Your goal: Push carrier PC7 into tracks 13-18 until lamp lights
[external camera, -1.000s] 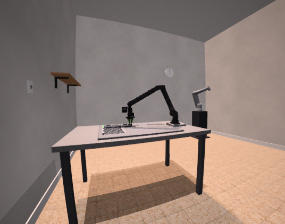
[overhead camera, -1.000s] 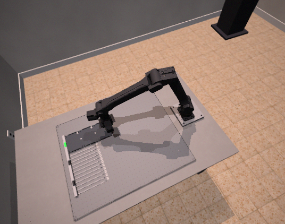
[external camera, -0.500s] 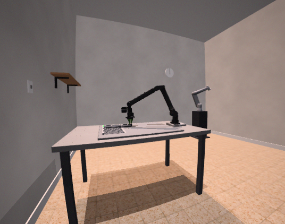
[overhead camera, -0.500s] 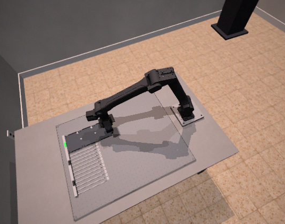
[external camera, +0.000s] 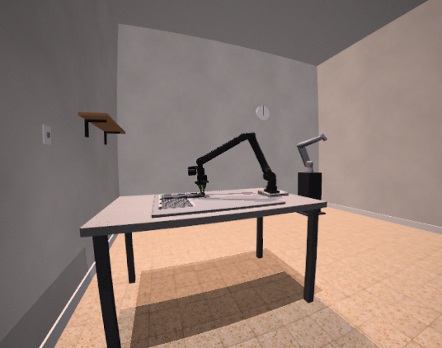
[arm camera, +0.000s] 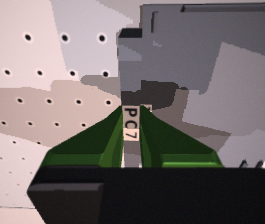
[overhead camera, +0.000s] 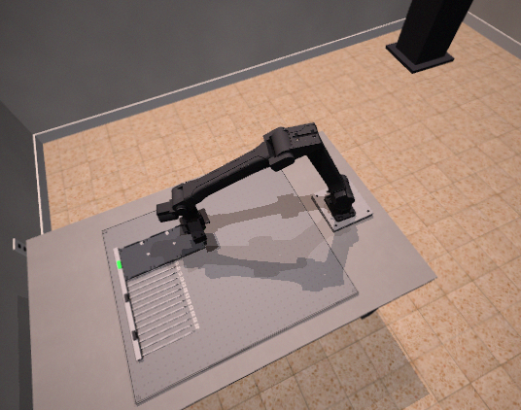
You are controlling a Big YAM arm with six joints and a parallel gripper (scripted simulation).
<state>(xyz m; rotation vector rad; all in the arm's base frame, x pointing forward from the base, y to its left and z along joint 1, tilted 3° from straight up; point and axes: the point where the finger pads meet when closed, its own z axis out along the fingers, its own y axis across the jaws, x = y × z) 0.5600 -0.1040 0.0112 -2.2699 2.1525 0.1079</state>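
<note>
The carrier PC7 is 160 mm ahead of my hand, 10 mm to the left of it and 10 mm below it.
</note>
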